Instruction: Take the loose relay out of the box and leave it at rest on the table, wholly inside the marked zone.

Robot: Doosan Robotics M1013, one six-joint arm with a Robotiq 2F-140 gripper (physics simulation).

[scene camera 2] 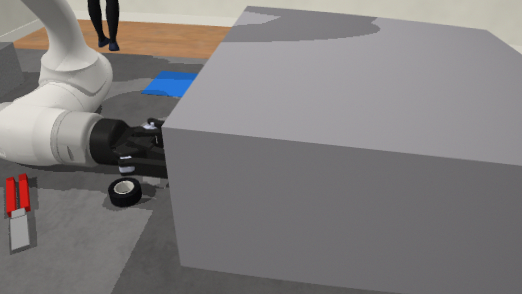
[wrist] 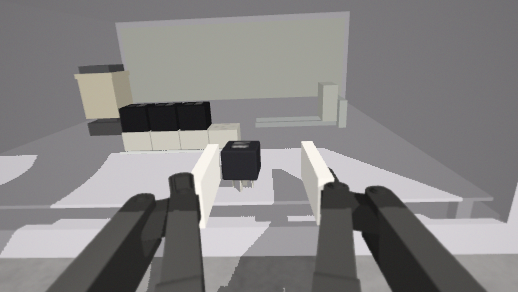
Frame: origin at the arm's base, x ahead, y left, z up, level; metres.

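Seen in the pictures: gripper, fingertip midpoint: (wrist: 260, 160).
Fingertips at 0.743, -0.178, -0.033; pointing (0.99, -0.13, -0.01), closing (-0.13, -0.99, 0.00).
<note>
A point is followed by its place in that frame, as x, y, z.
The loose relay (wrist: 241, 161) @(0.734, -0.163, -0.030) is a small black block with thin metal pins below, inside the grey box (scene camera 2: 320, 210) @(0.825, -0.374, 0.041) (wrist: 440, 70) @(0.815, -0.369, 0.019). In the wrist view it shows between the two white fingertips, nearer the left finger, with a wider gap on its right. My gripper (scene camera 2: 145, 148) (wrist: 260, 160) @(0.743, -0.178, -0.033) is partly open and holds nothing; its fingertips reach into the box and are hidden in the scene view. The relay is hidden by the box there too. The marked zone (scene camera 2: 169, 84) @(0.564, 0.183, -0.082), a blue rectangle on the table behind the box's near left corner, is partly covered from view by the box.
Three black relays (wrist: 165, 117) @(0.848, -0.092, -0.018) sit on pale sockets, with an uncovered pale socket (wrist: 224, 136) @(0.838, -0.151, -0.040) beside them. A beige block (wrist: 100, 95) @(0.938, 0.004, -0.001) stands at the left, and a pale bracket (wrist: 327, 102) @(0.903, -0.286, -0.022) at the back right. A tape roll (scene camera 2: 125, 192) @(0.575, -0.238, -0.064) and red-handled tool (scene camera 2: 20, 220) @(0.435, -0.287, -0.075) lie outside the box.
</note>
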